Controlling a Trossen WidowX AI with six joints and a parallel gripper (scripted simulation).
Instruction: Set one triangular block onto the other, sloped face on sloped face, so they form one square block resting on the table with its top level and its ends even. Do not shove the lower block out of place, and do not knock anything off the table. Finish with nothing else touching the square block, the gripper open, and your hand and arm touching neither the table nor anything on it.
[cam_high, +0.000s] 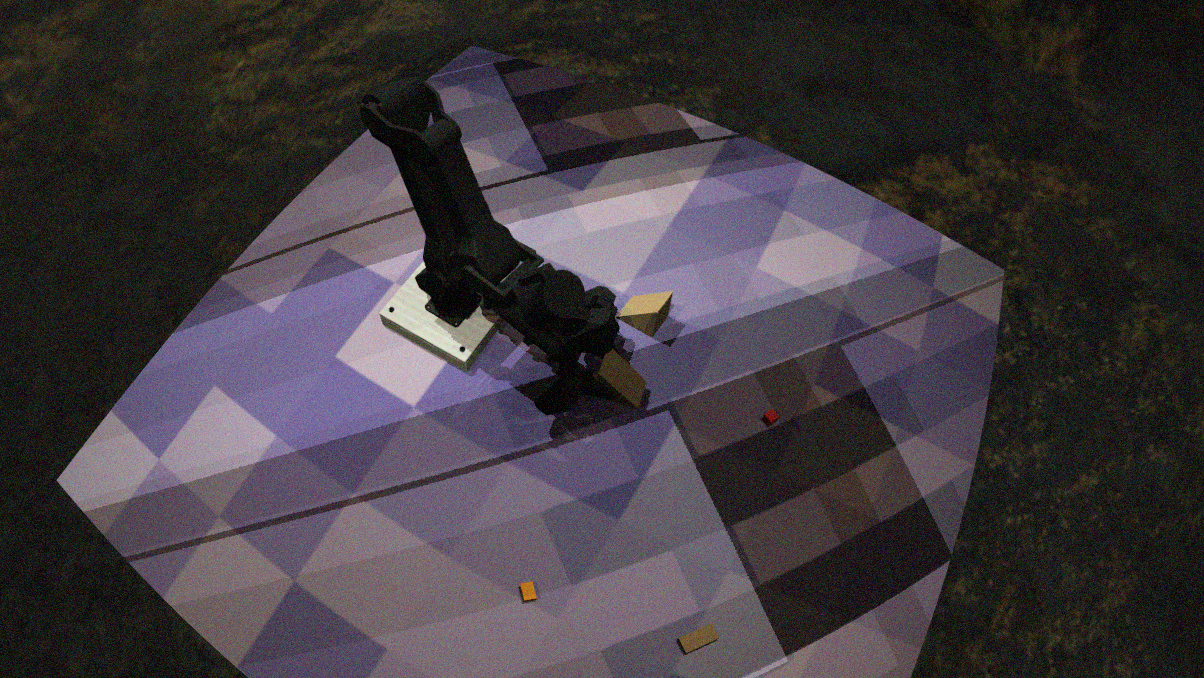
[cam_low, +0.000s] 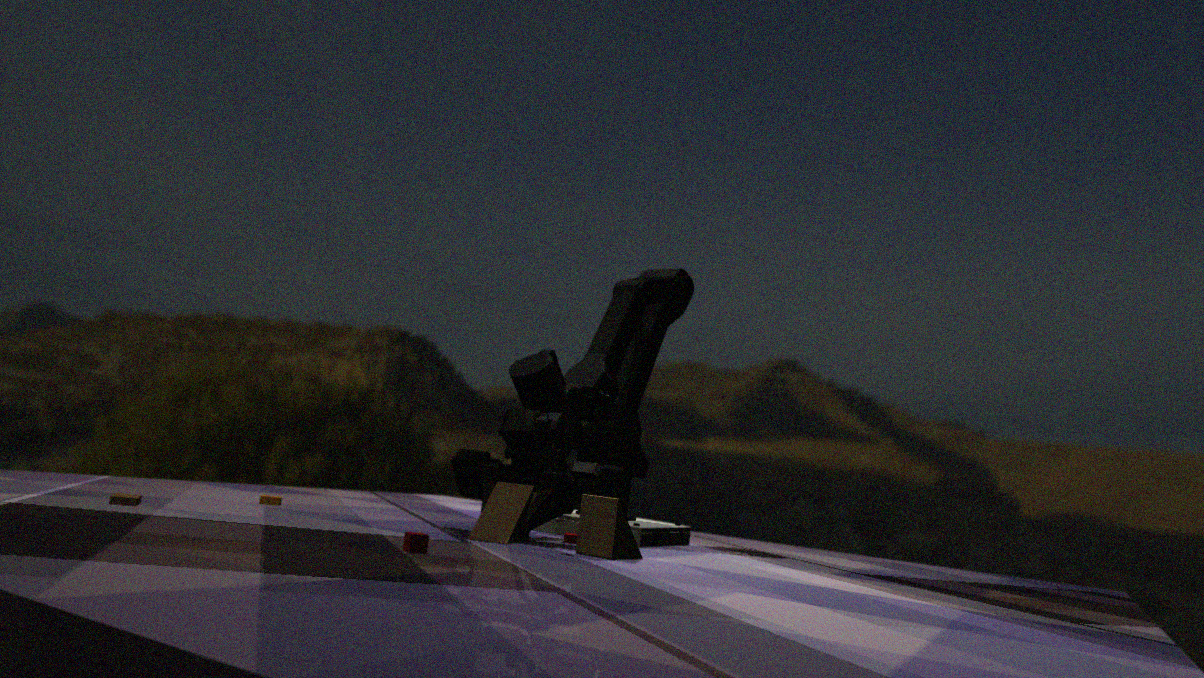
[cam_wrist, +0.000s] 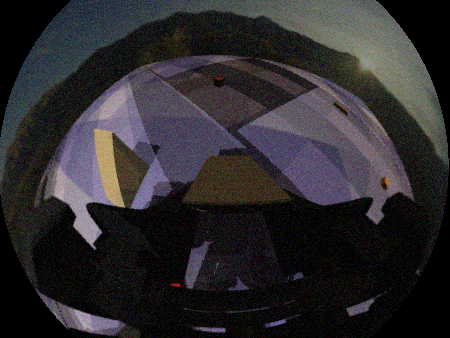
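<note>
Right now my gripper tip is 21 cm short of the small red cube, 7 cm to the right of it and 1 cm above it. Round my gripper tip: orange block (6 cm ahead, 32 cm to the right, 1 cm below); flat tan block (28 cm ahead, 27 cm to the right, 1 cm below).
</note>
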